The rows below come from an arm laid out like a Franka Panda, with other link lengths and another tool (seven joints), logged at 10 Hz.
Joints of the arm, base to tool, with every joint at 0 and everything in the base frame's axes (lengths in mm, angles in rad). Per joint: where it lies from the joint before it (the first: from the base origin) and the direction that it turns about. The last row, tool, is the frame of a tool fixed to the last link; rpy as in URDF.
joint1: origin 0 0 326.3 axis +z
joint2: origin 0 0 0 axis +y
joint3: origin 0 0 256 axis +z
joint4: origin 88.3 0 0 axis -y
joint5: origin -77.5 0 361 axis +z
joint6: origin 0 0 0 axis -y
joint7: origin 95.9 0 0 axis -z
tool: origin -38 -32 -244.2 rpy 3.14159 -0.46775 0.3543
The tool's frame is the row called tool.
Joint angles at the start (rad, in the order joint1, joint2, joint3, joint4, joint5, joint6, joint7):
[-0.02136, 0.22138, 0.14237, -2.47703, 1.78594, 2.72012, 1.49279]
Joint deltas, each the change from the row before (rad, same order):
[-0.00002, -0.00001, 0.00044, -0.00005, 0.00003, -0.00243, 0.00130]
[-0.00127, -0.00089, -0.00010, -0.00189, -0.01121, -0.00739, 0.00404]
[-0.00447, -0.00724, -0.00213, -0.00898, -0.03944, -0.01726, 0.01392]
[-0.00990, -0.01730, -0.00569, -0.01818, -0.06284, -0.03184, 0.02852]
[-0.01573, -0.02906, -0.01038, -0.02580, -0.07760, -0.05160, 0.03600]
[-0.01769, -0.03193, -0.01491, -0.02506, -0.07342, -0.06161, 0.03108]
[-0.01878, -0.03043, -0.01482, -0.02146, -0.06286, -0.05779, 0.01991]
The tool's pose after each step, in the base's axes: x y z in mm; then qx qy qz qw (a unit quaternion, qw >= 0). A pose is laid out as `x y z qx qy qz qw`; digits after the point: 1 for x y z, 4 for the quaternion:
505.1 104.7 61.3 -0.2385 0.9580 0.1510 0.0499
504.2 106.0 61.4 -0.2425 0.9568 0.1530 0.0491
501.1 107.4 62.2 -0.2544 0.9534 0.1555 0.0456
495.7 107.7 64.8 -0.2693 0.9485 0.1620 0.0398
488.4 107.4 70.7 -0.2864 0.9415 0.1744 0.0339
480.6 106.4 78.3 -0.3024 0.9336 0.1901 0.0294
473.0 104.1 86.2 -0.3170 0.9259 0.2035 0.0266

